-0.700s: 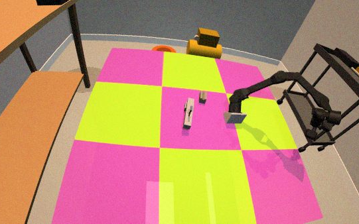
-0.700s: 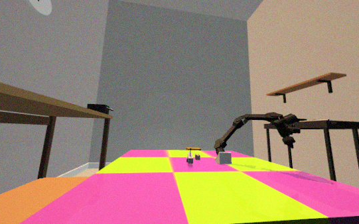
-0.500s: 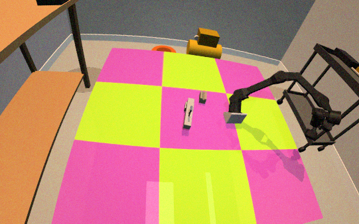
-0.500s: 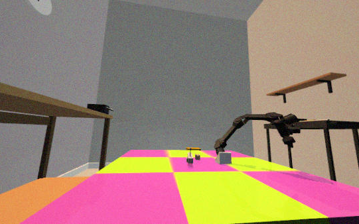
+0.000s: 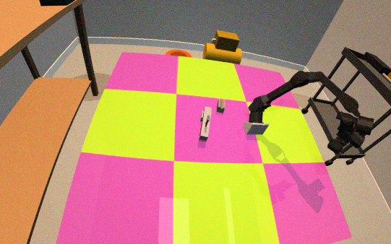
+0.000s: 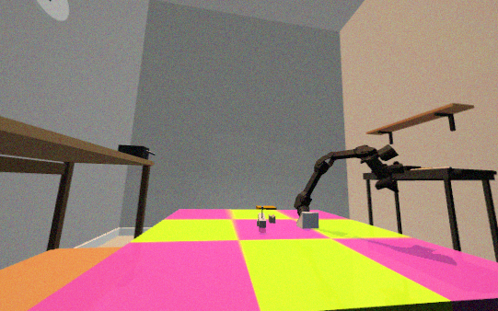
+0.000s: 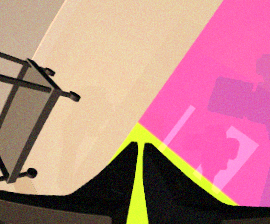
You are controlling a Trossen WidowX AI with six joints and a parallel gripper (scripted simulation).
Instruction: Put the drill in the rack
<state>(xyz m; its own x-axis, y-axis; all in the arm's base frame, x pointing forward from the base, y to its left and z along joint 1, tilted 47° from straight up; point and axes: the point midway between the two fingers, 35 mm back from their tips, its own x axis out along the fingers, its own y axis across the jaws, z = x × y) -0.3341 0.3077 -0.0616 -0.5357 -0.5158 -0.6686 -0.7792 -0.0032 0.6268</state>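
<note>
My gripper tip is 63 cm short of the key, 22 cm to the left of it and 13 cm above it. Round my gripper tip: rack 51 cm ahead, 40 cm to the right, 20 cm below; then drill 62 cm ahead, 27 cm to the right, 17 cm below.
</note>
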